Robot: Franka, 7 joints.
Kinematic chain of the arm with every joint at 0, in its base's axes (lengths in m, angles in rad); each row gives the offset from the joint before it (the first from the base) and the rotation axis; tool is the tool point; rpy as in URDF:
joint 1: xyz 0 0 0.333 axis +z
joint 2: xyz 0 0 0 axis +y
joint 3: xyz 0 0 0.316 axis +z
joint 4: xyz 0.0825 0 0 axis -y
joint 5: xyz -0.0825 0 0.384 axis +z
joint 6: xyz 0 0 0 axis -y
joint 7: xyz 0.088 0 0 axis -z
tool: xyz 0 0 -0.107 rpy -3.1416 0 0
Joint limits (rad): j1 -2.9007..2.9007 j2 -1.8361..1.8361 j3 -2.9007..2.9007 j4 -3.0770..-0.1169 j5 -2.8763..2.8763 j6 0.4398..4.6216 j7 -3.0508..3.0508
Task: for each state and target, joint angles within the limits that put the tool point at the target. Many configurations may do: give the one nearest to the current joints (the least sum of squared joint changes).
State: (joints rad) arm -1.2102 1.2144 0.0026 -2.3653 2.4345 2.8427 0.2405
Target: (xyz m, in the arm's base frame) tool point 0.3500 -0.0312 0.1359
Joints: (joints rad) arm -0.8516 0.4525 0.7651 -2.4752 2.6114 3.1107 0.2405
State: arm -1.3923 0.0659 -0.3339 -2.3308 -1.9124 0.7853 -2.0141
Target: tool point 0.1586 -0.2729 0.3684
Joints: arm -0.8422 -0.0355 0.2188 -2.8311 -1.7631 0.5652 -2.0141
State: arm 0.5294 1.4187 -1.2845 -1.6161 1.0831 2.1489 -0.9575
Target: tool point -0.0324 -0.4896 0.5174
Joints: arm -0.0122 1.2448 -1.9835 -2.2656 1.0214 2.2077 -0.9575
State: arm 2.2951 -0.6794 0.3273 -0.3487 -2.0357 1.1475 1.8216
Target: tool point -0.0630 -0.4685 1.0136
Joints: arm 1.6432 -0.8976 0.7062 -0.6176 -2.1455 1.6398 1.8216
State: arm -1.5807 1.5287 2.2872 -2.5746 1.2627 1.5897 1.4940
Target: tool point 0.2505 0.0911 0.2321
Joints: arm -1.8429 0.8069 1.5002 -2.9999 1.1406 2.0483 1.4940
